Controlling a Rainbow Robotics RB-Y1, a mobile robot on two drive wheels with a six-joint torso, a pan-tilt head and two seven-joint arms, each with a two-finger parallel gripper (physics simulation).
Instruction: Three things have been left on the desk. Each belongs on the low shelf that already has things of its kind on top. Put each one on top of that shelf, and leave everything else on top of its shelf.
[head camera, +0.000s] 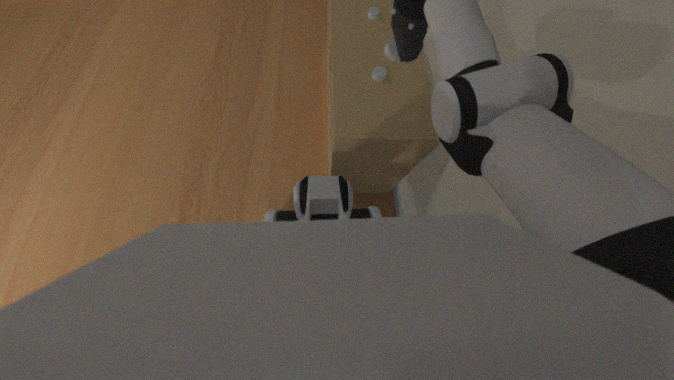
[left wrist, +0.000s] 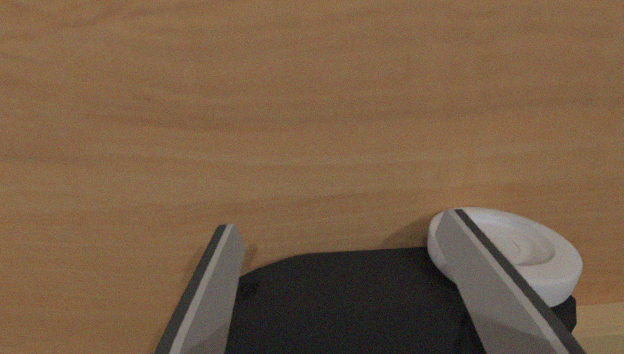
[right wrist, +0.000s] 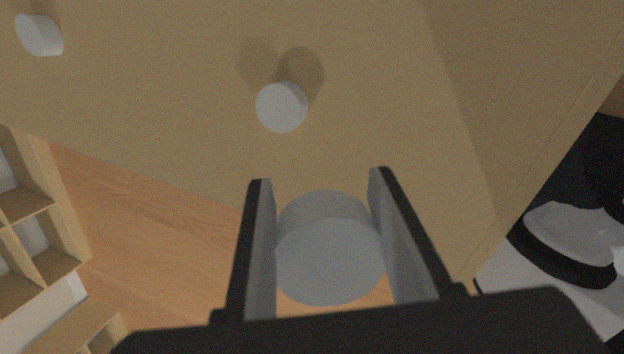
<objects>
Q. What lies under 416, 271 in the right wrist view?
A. The right gripper.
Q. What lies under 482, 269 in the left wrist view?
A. The left gripper.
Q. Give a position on a small white thing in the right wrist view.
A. At 328, 251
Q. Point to a small white thing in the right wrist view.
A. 40, 36
</objects>
